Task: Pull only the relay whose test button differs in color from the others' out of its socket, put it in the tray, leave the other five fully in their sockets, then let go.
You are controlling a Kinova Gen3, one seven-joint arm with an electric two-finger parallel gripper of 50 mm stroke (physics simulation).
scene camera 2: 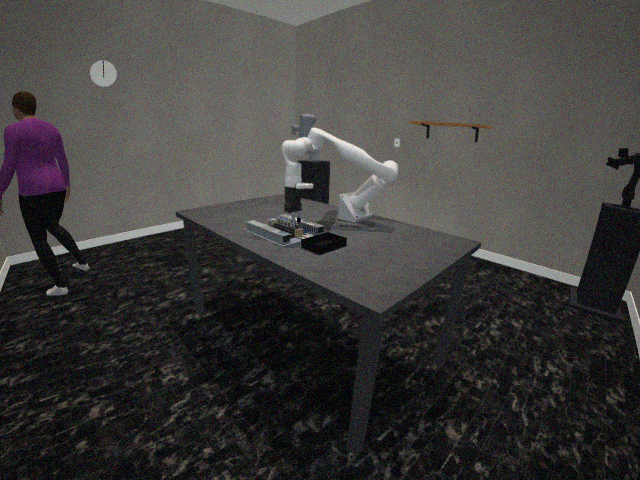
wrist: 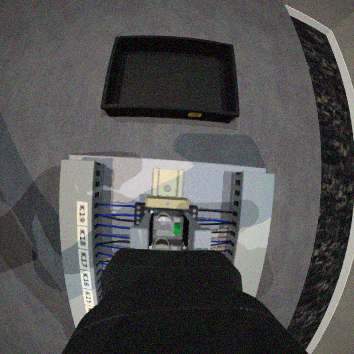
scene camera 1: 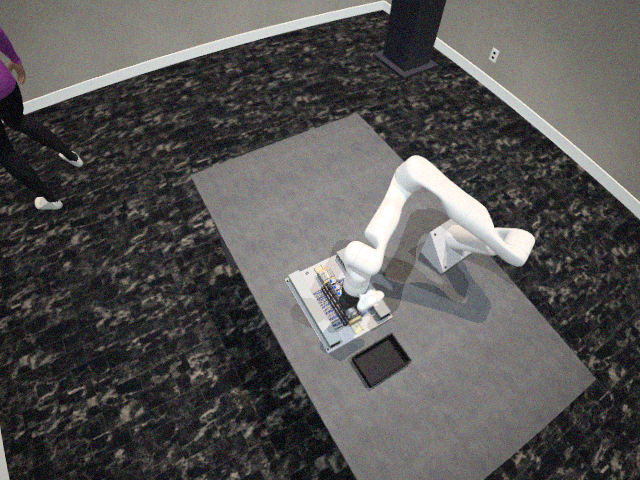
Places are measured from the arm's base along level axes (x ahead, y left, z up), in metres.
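Where they show: gripper, fingertip midpoint: [scene camera 2: 296, 225] [wrist: 167, 223] [scene camera 1: 352, 313]; arm's base, origin of the base link: [scene camera 2: 356, 202] [scene camera 1: 454, 236].
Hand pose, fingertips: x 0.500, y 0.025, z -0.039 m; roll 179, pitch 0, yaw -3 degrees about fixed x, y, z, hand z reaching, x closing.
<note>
Each offset is from my fingertips to the centre of the thing. "*": to the spot under its first point. Level surfaces: height alone.
A clear relay with a green test button {0.000 m ahead, 0.000 m left, 0.005 m down} [wrist: 177, 228] sits at the tray end of the relay row, near the yellowish end stop {0.001 m ahead, 0.019 m left, 0.028 m down} [wrist: 167, 202]. My gripper [wrist: 167, 223] [scene camera 2: 296, 215] points down over the row, with its fingers pressed against both sides of this relay. Whether the relay is fully seated or slightly raised cannot be told. Part of a second relay {0.003 m back, 0.027 m right, 0.005 m down} [wrist: 161, 243] shows behind it; its button and the remaining relays are hidden by the gripper body. The black tray {* 0.004 m ahead, 0.181 m left, 0.050 m down} [scene camera 1: 381, 361] [scene camera 2: 324, 241] [wrist: 172, 75] is empty and stands beyond the panel's end.
The panel has grey wire ducts {* 0.097 m back, 0.037 m left, 0.010 m down} [wrist: 77, 185] {0.094 m ahead, 0.099 m right, 0.030 m down} [wrist: 256, 205] on both sides, with blue and black wires running to the sockets. Labels K19, K18, K17 and more [wrist: 82, 212] run along the left duct. A person [scene camera 1: 18, 118] [scene camera 2: 38, 175] stands away from the table {0.053 m down} [scene camera 2: 413, 258].
</note>
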